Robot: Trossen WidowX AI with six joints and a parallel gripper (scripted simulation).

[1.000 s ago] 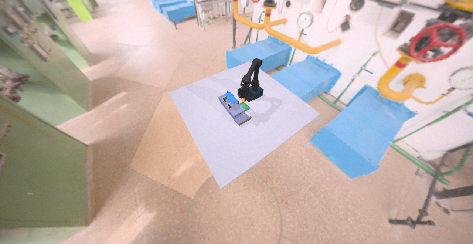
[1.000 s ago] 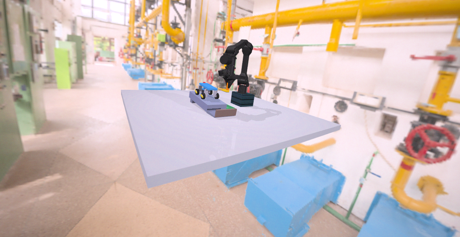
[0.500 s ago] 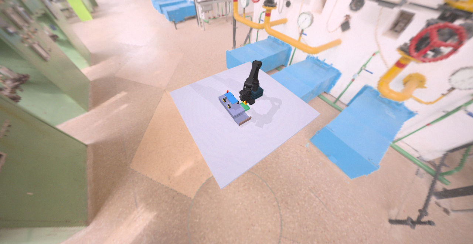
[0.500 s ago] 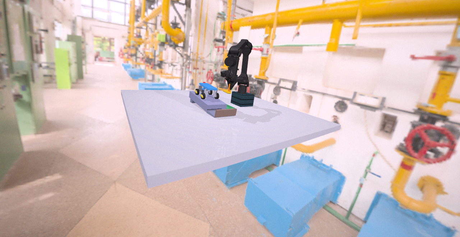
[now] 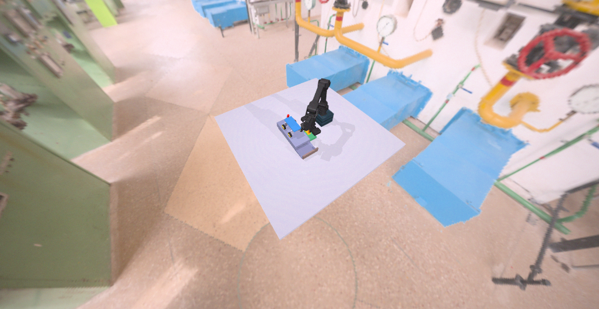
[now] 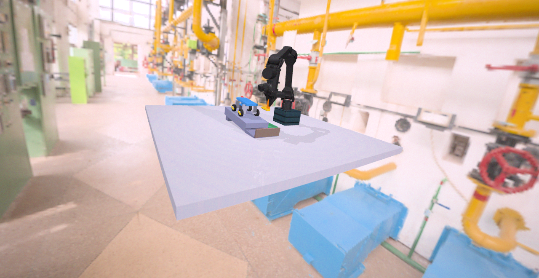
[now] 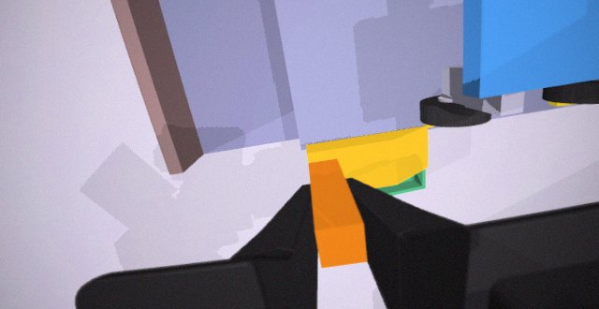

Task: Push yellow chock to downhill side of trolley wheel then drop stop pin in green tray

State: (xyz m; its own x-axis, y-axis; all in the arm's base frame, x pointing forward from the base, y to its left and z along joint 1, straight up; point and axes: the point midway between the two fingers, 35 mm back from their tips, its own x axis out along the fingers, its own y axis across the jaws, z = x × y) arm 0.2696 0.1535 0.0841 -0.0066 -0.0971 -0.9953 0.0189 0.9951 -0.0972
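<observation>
The red-headed stop pin lies 40 mm ahead of my gripper tip, 260 mm to the right of it and 20 mm below it. Also, from my gripper tip: blue-decked trolley: 60 mm ahead, 160 mm to the right, 40 mm below; brown block: 60 mm ahead, 110 mm to the left, 120 mm below; yellow chock: 20 mm to the right, 10 mm below.
</observation>
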